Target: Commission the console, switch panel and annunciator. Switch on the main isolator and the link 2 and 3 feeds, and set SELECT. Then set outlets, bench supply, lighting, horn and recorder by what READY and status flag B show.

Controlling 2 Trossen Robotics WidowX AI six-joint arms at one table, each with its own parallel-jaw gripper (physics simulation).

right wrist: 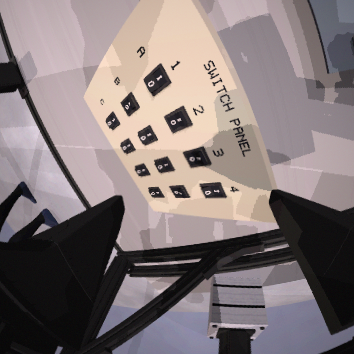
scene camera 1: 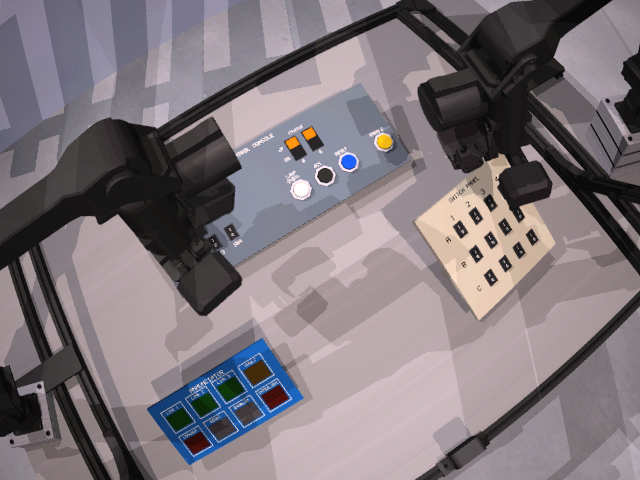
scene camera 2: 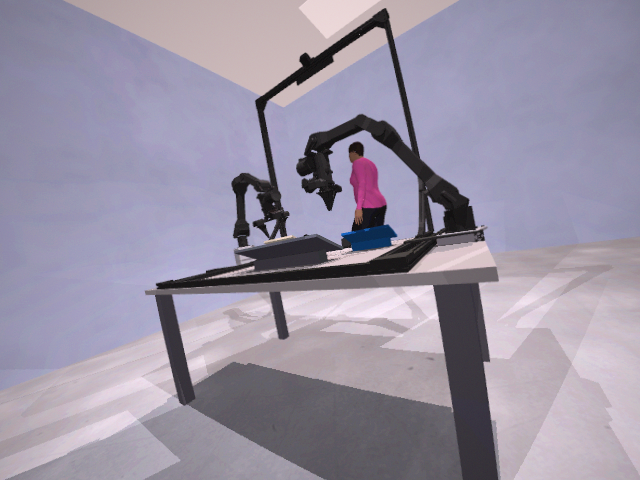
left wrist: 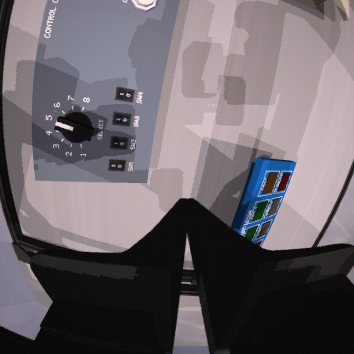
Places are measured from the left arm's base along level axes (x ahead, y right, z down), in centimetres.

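Where they show: left gripper, fingertip midpoint: (scene camera 1: 194, 267) (scene camera 2: 329, 210) (left wrist: 185, 204); right gripper, fingertip midpoint: (right wrist: 197, 199) (scene camera 1: 500, 183) (scene camera 2: 277, 235); left arm's base, origin of the base link: (scene camera 1: 25, 414) (scene camera 2: 461, 230); right arm's base, origin of the base link: (right wrist: 234, 332) (scene camera 1: 635, 116) (scene camera 2: 243, 247).
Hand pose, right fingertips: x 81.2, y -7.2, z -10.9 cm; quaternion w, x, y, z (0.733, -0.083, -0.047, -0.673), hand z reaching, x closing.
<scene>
Things, the pixels of their top centre, and the offset from my right fingertips. "spot": a spot on its surface instead. Level surfaces: height alone.
- grey console, surface spot: (left wrist: 95, 55) (scene camera 2: 293, 246) spot: dx -34.3, dy -14.9, dz +6.8 cm
- SELECT knob, middle of its top: (left wrist: 65, 129) dx -42.6, dy -13.7, dz +3.6 cm
- blue annunciator, middle of its top: (scene camera 1: 214, 395) (left wrist: 258, 229) (scene camera 2: 366, 228) dx -45.6, dy +13.1, dz +5.5 cm
- READY tile, surface spot: (scene camera 1: 221, 428) spot: dx -46.8, dy +17.3, dz +8.9 cm
- table, its level: dz +13.6 cm
The grey console (scene camera 1: 268, 217) (scene camera 2: 289, 248) (left wrist: 95, 55) has white, black, blue and yellow buttons. Both STATUS flags (scene camera 1: 295, 148) show orange in their upper halves. The SELECT knob (left wrist: 77, 127) has its white mark beside 4 and 5. The cream switch panel (scene camera 1: 483, 302) (right wrist: 150, 30) carries rows of black rockers. On the blue annunciator (scene camera 1: 281, 361) (scene camera 2: 369, 235) (left wrist: 267, 164) the green, amber and red tiles look dull; the READY tile (scene camera 1: 221, 428) is grey. My left gripper (scene camera 2: 329, 206) (left wrist: 185, 204) is shut and empty, above the table. My right gripper (scene camera 2: 272, 233) (right wrist: 197, 199) is open and empty, near the panel's column 4 end.
Black frame rails (scene camera 1: 289, 62) border the table (scene camera 1: 361, 361). In scene camera 1 my left arm covers the console's left end, and my right arm overhangs the switch panel's upper right corner. A person in pink (scene camera 2: 368, 180) stands behind the table.
</scene>
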